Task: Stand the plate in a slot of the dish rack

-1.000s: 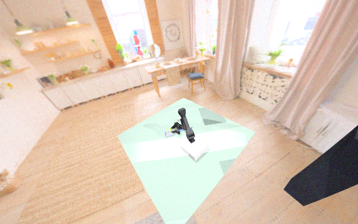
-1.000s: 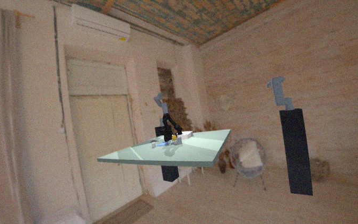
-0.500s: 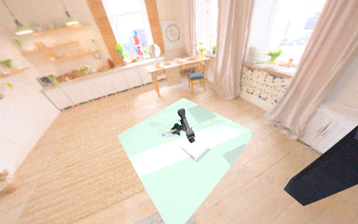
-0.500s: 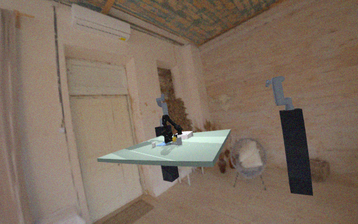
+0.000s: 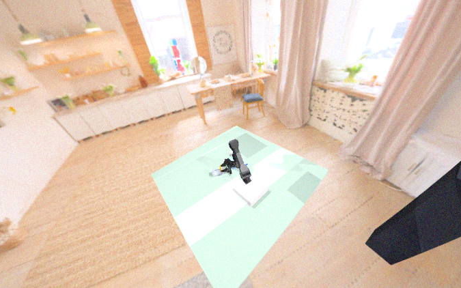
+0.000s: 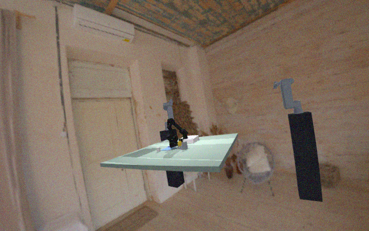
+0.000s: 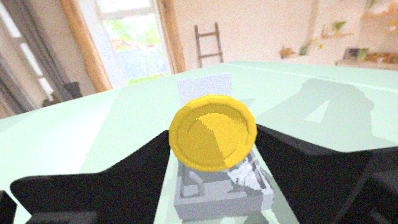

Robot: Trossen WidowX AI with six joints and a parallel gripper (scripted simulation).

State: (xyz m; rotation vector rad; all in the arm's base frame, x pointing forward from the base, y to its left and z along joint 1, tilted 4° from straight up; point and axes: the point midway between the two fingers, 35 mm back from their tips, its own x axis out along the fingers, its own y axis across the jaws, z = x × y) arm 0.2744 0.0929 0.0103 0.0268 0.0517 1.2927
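Right now the grey dish rack is 3 cm below my gripper tip, 2 cm to the left of it and 1 cm ahead of it. From my gripper tip the other things lie so: white cup 23 cm to the right, 14 cm ahead, 3 cm below; flat blue mat 18 cm to the right, 5 cm below, 3 cm ahead.
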